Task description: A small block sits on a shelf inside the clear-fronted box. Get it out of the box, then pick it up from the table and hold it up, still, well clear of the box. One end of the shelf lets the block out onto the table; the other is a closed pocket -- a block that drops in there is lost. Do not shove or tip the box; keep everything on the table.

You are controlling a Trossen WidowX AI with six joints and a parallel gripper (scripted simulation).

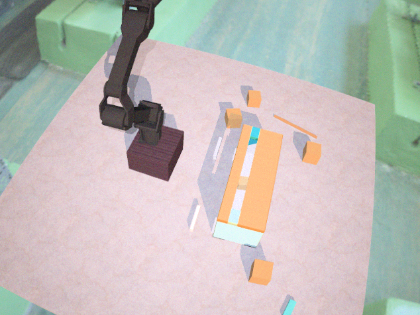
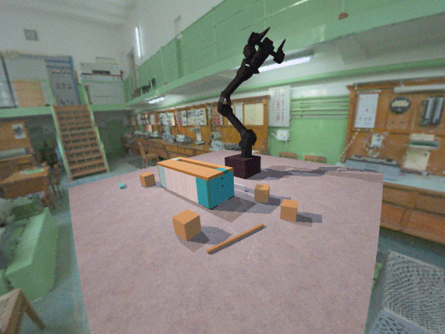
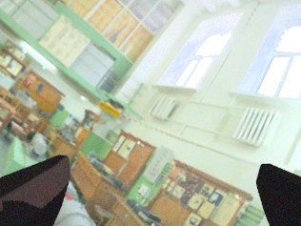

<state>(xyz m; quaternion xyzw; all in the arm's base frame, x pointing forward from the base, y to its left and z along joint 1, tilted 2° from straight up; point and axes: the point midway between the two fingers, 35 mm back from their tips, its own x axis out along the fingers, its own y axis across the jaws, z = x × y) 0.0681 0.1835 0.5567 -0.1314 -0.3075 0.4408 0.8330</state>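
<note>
Now: gripper tip 59 cm above the pale orange block, 30 cm to the left of it and 28 cm short of it. Also, from my gripper tip: thin orange stick: 67 cm below, 46 cm ahead, 8 cm to the left; then teal piece: 67 cm below, 66 cm to the right, 50 cm ahead; then long box: 61 cm below, 27 cm to the right, 27 cm ahead.
</note>
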